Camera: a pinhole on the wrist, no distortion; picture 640 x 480 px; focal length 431.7 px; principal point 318.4 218.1 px. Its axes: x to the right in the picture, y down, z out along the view. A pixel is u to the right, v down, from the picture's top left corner.
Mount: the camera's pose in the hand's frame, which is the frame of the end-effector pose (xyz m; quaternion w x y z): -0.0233 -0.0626 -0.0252 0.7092 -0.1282 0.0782 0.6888
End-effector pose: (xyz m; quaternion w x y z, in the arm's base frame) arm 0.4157 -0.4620 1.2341 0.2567 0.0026 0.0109 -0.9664
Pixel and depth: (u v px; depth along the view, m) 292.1 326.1 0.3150
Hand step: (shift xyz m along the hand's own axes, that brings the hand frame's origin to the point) -0.1233 0.0117 0.2753
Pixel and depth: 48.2 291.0 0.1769
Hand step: -0.0690 -0.1168 0.1733
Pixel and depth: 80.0 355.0 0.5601
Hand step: -0.2492 -0.1932 0.5854
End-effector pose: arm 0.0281 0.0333 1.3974 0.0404 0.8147 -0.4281 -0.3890
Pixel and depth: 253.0 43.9 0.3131
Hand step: 0.0803 -0.0196 0.2968
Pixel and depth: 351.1 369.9 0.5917
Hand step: -0.2679 0.1554 0.5115
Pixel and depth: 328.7 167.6 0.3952
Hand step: -0.0028 0.0600 0.3529
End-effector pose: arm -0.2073 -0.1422 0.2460 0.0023 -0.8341 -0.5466 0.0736
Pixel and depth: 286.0 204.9 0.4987
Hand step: -0.0423 0.0457 0.4629
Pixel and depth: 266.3 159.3 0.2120
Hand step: -0.0094 -0.0262 0.1867
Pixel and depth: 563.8 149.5 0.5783
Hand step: 0.0431 0.4178 0.4393
